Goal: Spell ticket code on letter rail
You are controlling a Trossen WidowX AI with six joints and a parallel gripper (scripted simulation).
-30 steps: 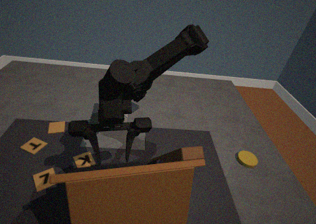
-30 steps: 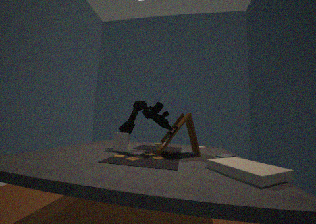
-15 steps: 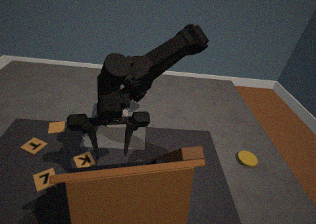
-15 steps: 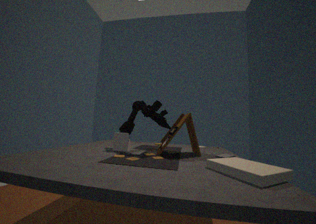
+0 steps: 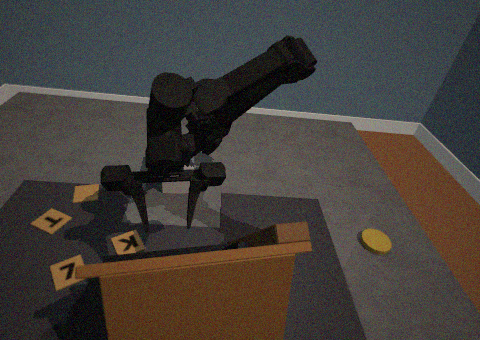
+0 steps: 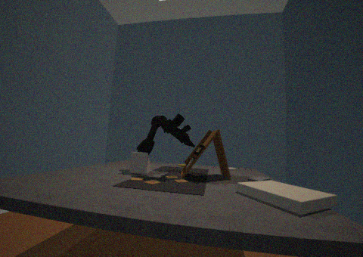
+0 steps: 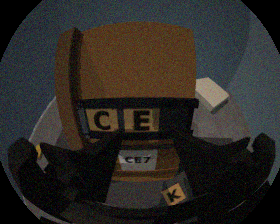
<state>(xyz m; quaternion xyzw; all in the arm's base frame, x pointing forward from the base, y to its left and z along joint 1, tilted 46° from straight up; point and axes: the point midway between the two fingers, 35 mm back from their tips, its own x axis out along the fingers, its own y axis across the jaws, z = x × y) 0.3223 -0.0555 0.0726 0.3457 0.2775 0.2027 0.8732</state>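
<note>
My gripper tip is 2 cm past the ticket, 1 cm to the right of it and 10 cm above it. Round my gripper tip: dark mat 14 cm behind, 2 cm to the right, 18 cm below; then tile 26 cm behind, 24 cm to the right, 18 cm below; then long white slab 38 cm ahead, 36 cm to the right, 16 cm below.
</note>
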